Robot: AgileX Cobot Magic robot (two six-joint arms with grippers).
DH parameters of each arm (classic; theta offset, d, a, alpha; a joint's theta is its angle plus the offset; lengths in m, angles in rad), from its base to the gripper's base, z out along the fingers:
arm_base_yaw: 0 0.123 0 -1.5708
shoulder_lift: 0.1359 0 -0.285 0
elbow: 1.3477 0 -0.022 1.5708
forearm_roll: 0 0.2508 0 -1.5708
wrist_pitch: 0 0 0.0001 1.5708
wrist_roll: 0 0.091 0 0
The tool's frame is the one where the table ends.
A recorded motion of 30 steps. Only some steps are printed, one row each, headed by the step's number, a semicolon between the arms.
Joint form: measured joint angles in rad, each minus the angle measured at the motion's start. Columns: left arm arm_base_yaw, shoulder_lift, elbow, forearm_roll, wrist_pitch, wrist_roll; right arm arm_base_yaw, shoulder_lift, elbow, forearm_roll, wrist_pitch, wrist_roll.
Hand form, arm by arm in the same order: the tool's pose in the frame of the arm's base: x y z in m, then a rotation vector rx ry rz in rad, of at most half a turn. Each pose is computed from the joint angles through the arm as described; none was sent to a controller.
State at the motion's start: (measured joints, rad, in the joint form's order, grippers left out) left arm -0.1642 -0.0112 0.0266 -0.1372 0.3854 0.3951; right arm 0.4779 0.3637 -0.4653 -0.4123 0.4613 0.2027
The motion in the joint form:
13: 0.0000 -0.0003 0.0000 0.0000 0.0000 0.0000; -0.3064 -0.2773 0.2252 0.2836 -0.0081 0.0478
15: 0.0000 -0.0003 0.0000 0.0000 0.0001 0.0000; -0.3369 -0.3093 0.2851 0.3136 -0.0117 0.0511
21: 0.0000 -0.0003 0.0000 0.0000 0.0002 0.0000; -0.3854 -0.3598 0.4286 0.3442 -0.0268 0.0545
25: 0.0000 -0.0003 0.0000 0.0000 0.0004 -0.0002; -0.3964 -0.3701 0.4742 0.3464 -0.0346 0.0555
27: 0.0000 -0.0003 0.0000 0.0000 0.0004 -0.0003; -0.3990 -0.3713 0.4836 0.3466 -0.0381 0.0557
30: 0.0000 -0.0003 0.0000 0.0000 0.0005 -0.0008; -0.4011 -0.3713 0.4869 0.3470 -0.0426 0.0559
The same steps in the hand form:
13: 0.0508 -0.0132 0.1706 0.4375 1.8289 0.0228; 0.0493 0.0033 0.2481 0.0078 1.7827 0.1706
15: 0.0508 -0.0132 0.1705 0.4375 1.8290 0.0227; 0.0491 0.0030 0.2302 0.0521 1.8081 0.1791
21: 0.0508 -0.0132 0.1705 0.4375 1.8291 0.0227; 0.0507 0.0021 0.1864 0.1167 1.8842 0.1701
25: 0.0508 -0.0132 0.1705 0.4374 1.8293 0.0226; 0.0511 0.0017 0.1724 0.1301 1.9108 0.1626
27: 0.0508 -0.0132 0.1705 0.4373 1.8293 0.0225; 0.0513 0.0016 0.1696 0.1329 1.9152 0.1608
30: 0.0508 -0.0132 0.1705 0.4369 1.8295 0.0221; 0.0515 0.0015 0.1689 0.1350 1.9139 0.1603

